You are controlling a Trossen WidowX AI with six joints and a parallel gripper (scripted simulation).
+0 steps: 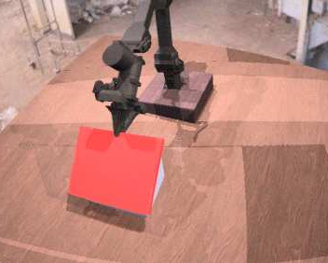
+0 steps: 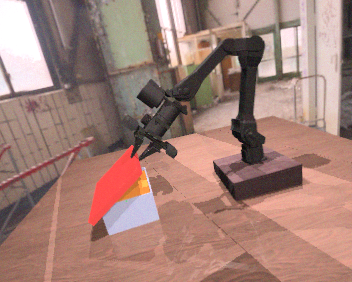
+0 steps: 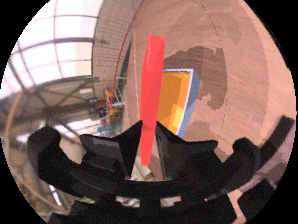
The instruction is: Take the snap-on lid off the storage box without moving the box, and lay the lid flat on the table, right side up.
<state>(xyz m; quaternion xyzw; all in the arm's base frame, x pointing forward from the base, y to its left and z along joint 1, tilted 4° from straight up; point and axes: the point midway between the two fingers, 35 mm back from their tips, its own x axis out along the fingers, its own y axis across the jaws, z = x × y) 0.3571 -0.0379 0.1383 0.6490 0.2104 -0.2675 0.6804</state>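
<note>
My gripper tip is now 70 mm short of the lid and 40 mm above it. The rest, counted from my gripper tip: storage box (50 mm ahead, 120 mm below).
</note>
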